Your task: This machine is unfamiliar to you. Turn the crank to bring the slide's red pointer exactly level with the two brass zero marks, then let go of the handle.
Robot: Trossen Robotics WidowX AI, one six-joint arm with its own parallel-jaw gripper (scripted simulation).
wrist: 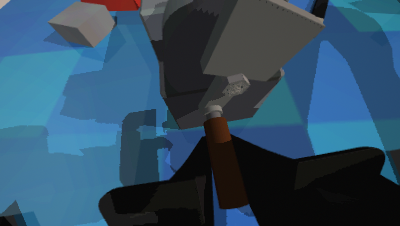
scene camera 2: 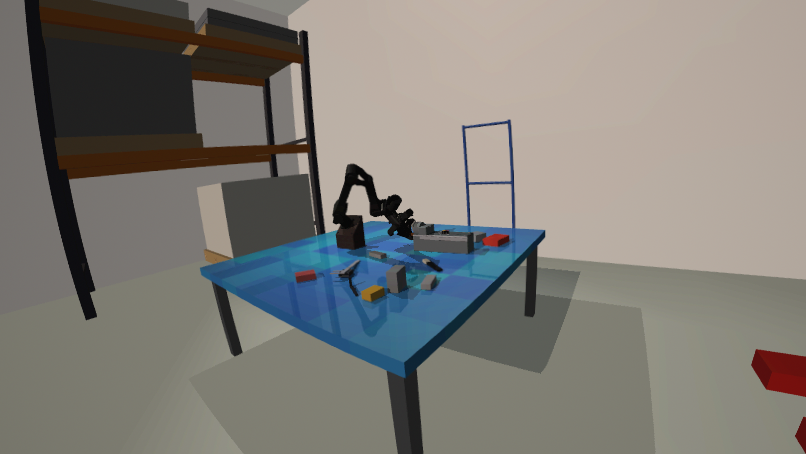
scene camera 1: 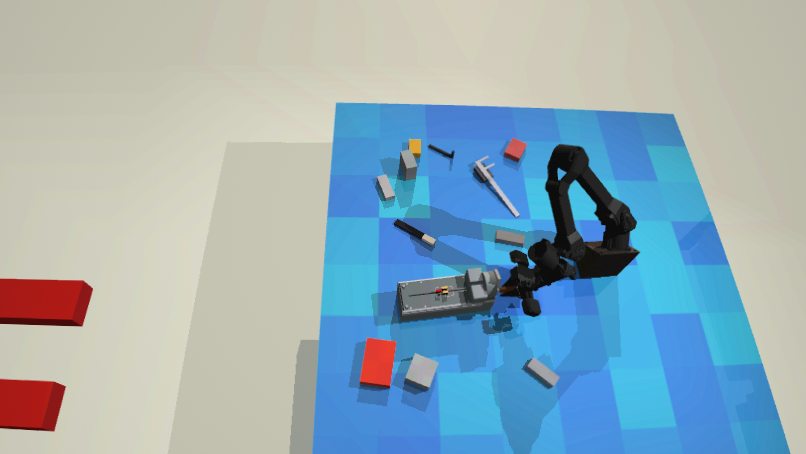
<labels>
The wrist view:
my gripper: 215, 139
brown crank handle: 228, 179
grey block: 89, 30
</labels>
